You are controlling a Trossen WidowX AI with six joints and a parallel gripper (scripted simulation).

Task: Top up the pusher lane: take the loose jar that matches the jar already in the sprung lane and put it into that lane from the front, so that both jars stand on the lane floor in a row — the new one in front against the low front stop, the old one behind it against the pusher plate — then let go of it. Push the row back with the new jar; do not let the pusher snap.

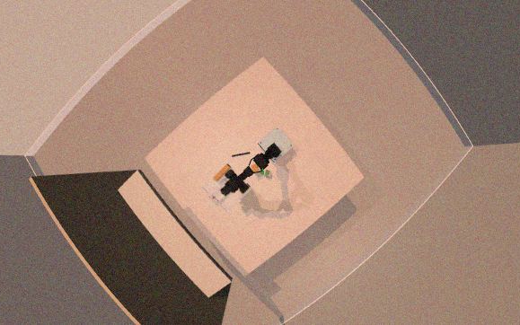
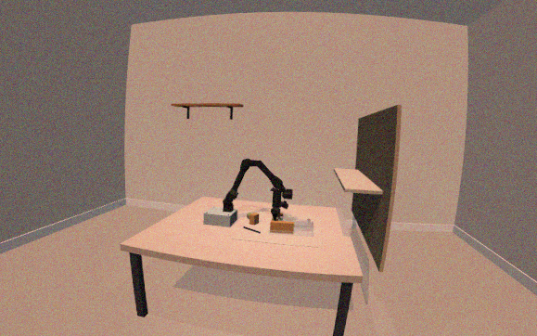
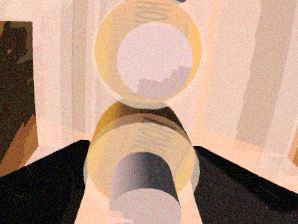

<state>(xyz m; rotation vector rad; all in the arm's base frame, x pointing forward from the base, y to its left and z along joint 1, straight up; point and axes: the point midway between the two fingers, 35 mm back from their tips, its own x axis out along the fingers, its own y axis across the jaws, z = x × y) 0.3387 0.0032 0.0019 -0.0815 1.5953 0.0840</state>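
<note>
Now: the pusher lane 15 cm ahead of my gripper tip, 1 cm to the right of it and 3 cm below it. From my gripper tip the other things lie so: shelf (50 cm ahead, 1 cm to the left, 32 cm above); then black stick (13 cm behind, 14 cm to the right, 4 cm below).
</note>
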